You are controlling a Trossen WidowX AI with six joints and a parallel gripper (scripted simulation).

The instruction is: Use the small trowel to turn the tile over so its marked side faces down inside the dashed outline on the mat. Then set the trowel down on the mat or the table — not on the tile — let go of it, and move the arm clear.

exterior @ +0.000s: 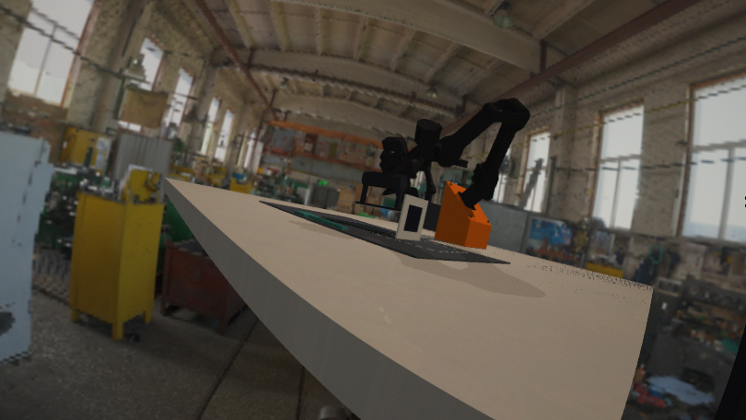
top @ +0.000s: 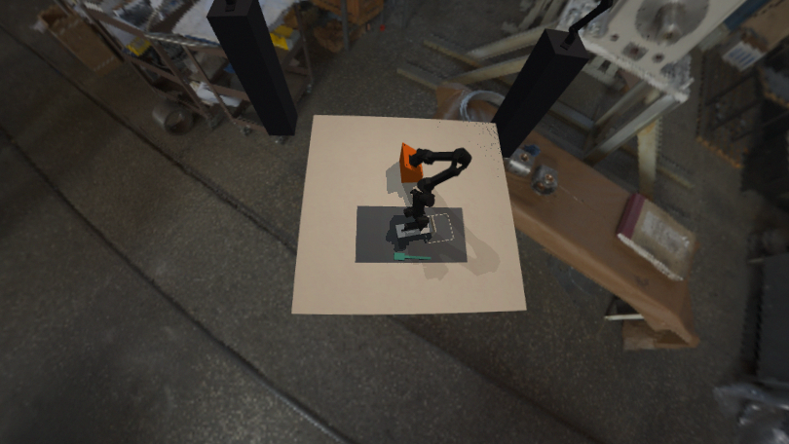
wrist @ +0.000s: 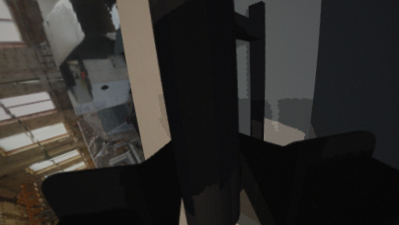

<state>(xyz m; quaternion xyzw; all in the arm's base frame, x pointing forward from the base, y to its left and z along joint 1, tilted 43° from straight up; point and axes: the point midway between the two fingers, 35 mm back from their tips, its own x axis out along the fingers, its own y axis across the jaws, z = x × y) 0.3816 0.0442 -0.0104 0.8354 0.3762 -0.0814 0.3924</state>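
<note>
The tile is 4 cm behind my gripper tip, 8 cm to the left of it and 5 cm below it. Round my gripper tip: dark mat (1 cm behind, 3 cm to the right, 12 cm below).
</note>
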